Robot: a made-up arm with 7 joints.
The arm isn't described. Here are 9 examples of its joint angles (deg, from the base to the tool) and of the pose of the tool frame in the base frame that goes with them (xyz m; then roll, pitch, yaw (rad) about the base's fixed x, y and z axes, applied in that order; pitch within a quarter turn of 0, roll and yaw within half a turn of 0).
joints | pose
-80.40 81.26 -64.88 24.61 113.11 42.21 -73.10 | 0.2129 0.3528 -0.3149 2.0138 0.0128 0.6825
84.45 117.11 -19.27 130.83 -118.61 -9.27 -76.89 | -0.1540 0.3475 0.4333 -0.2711 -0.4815 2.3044
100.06 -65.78 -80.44 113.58 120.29 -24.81 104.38 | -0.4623 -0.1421 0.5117 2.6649 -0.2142 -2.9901
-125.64 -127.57 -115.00 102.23 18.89 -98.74 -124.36 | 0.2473 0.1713 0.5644 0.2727 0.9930 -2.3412
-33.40 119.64 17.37 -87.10 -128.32 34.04 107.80 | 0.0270 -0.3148 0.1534 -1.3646 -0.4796 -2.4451
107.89 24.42 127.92 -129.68 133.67 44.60 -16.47 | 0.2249 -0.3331 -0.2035 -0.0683 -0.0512 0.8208
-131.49 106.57 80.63 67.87 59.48 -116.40 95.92 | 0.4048 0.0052 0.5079 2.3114 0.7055 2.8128
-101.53 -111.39 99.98 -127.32 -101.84 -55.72 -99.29 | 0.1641 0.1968 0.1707 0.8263 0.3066 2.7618
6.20 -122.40 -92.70 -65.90 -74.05 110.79 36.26 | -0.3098 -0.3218 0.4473 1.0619 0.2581 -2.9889
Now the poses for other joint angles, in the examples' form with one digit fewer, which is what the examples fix.
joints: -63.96 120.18 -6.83 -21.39 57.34 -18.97 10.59
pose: -0.096 0.050 0.133 2.536 0.544 2.802
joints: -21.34 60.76 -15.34 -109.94 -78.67 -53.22 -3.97
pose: -0.059 0.112 0.368 0.137 0.590 -1.973
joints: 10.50 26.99 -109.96 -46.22 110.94 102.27 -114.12
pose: -0.298 -0.263 -0.184 3.032 0.094 2.417
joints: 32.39 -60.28 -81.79 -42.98 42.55 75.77 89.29
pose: 0.194 -0.065 0.304 -2.685 -0.450 0.919
